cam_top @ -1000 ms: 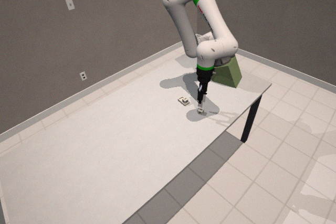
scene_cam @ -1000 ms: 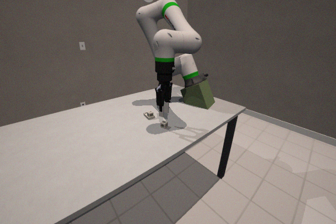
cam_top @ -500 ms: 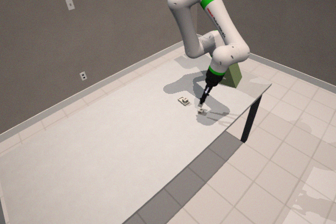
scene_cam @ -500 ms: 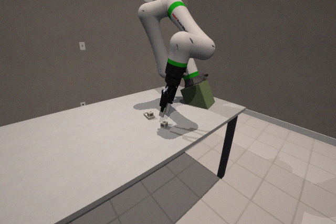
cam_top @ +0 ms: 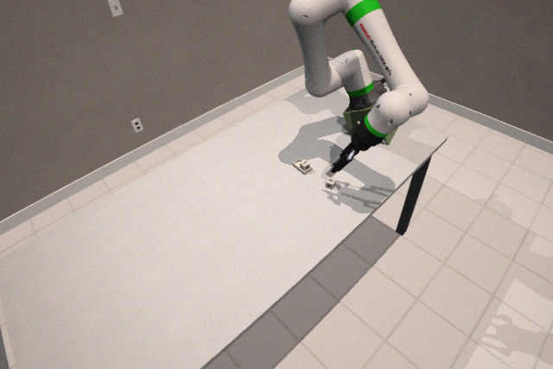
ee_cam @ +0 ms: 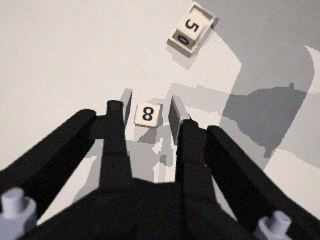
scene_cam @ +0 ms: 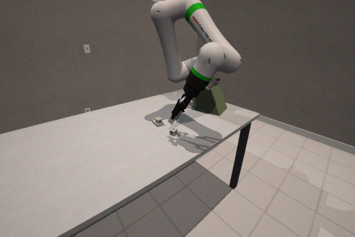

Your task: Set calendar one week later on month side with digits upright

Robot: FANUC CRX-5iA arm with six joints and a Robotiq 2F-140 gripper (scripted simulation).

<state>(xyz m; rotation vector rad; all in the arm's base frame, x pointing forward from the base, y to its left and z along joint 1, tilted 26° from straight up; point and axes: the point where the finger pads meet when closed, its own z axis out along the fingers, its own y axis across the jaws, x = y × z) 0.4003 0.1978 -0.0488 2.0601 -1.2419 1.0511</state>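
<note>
Right now my hand is 90 mm above the white calendar cube, 10 mm to the left of it and 10 mm short of it.
</note>
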